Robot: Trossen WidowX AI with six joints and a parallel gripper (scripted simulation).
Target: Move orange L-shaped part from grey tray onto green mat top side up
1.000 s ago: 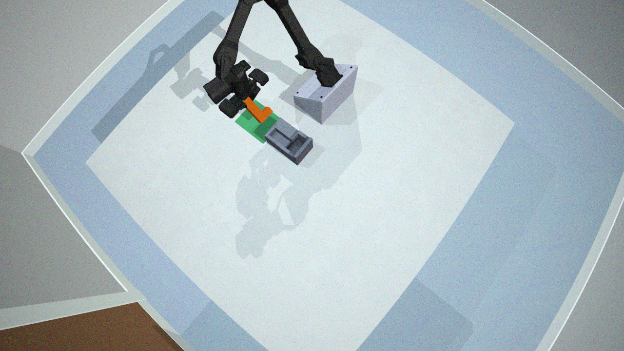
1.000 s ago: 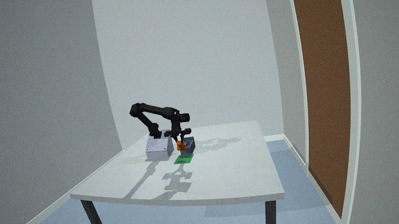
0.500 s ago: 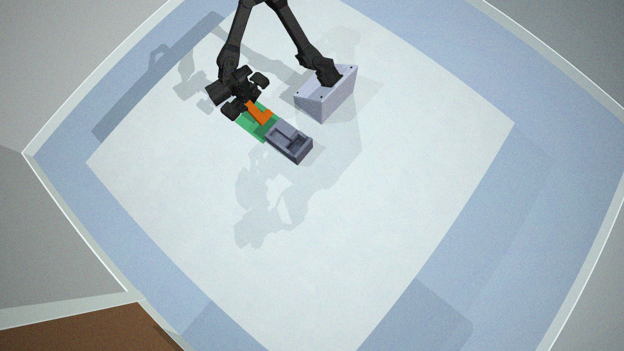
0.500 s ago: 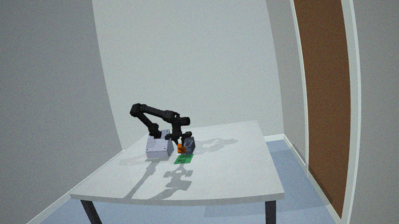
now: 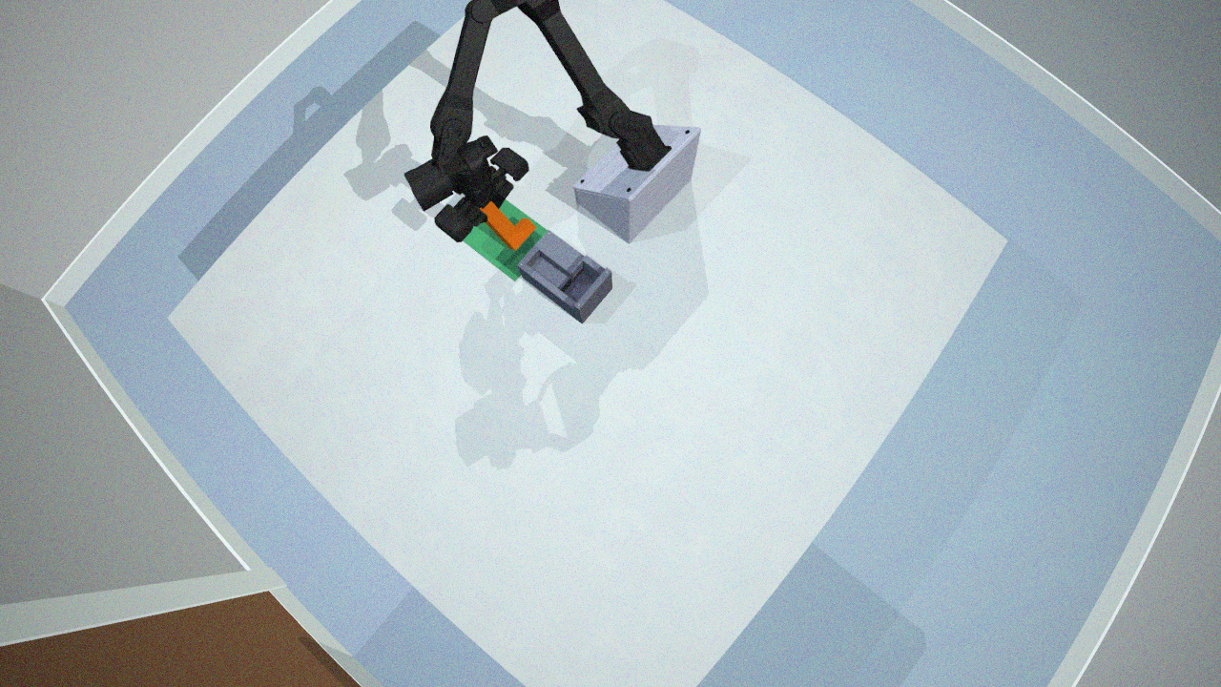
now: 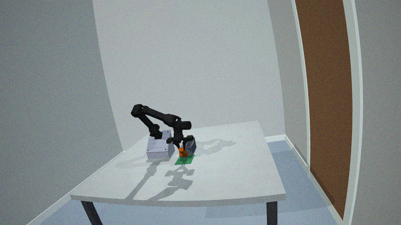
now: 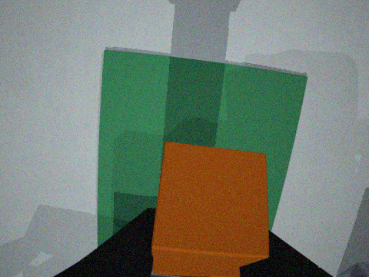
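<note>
Now: the orange L-shaped part 30 mm to the left of my gripper tip, 30 mm below it and 20 mm behind it. Also, from my gripper tip: green mat 100 mm below, 20 mm to the left.
</note>
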